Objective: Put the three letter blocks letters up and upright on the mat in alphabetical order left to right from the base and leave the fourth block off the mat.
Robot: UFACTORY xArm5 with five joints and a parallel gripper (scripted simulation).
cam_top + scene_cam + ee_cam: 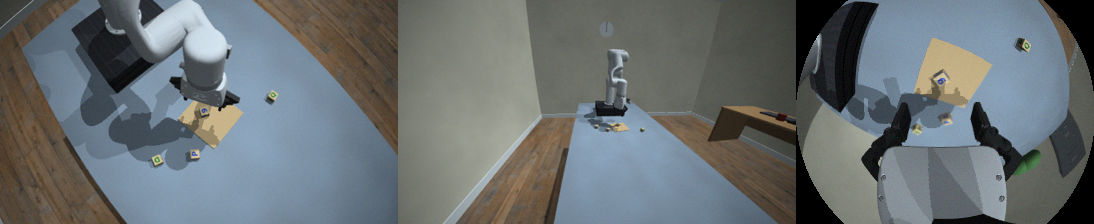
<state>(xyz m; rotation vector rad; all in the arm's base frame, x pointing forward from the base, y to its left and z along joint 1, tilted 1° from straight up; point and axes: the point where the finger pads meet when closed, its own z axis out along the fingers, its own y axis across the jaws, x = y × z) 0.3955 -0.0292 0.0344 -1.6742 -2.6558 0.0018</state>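
My hand is 2 cm short of the tan mat, 1 cm to the right of it and 12 cm above it. Also, from my hand: block: 20 cm to the right, 11 cm below.
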